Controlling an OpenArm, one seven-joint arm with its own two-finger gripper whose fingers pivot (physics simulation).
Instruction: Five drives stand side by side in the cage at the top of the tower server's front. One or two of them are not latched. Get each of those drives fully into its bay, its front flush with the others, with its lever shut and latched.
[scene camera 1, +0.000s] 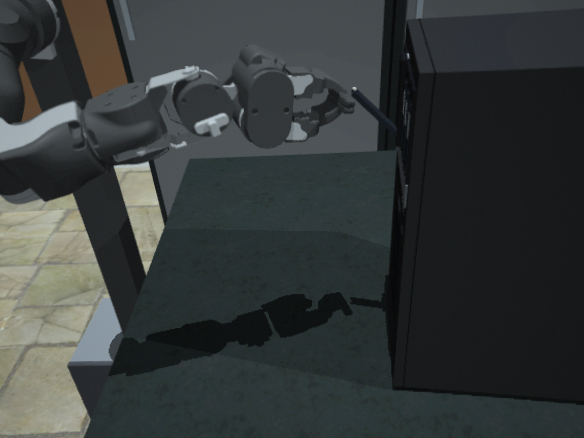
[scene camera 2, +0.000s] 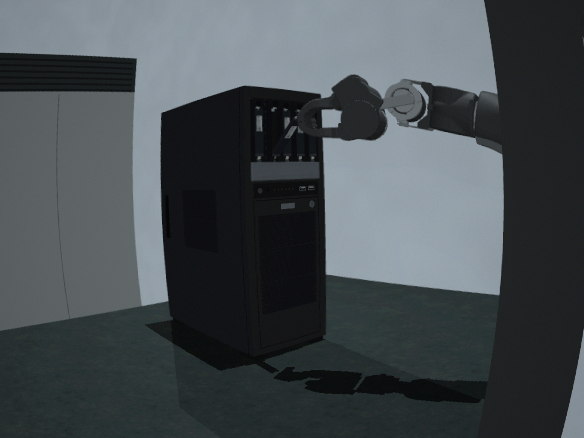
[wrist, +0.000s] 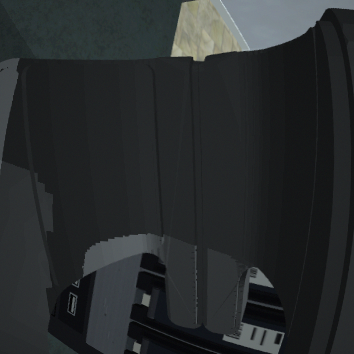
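Note:
The black tower server (scene camera 1: 500, 225) (scene camera 2: 205, 275) stands upright. In scene camera 2, its five drives (scene camera 2: 259, 135) stand side by side at the top front. A dark lever (scene camera 1: 375, 111) (scene camera 2: 286, 137) on the second drive from the left is swung out, its free end up and away from the front. The other levers in that view look upright against their drives, partly hidden by the gripper. How deep the second drive sits cannot be told. My gripper (scene camera 1: 349, 106) (scene camera 2: 302, 121) (wrist: 216, 198) is shut and empty, its fingertips close to the open lever's free end; contact is unclear.
The tower stands on a dark green table (scene camera 1: 280, 200) (scene camera 2: 400, 320). A light grey strip (scene camera 2: 285, 171) (wrist: 110, 305) runs below the drive cage. A dark upright post (scene camera 2: 540, 200) stands at the right in scene camera 2. A grey cabinet (scene camera 2: 95, 200) stands at the left behind.

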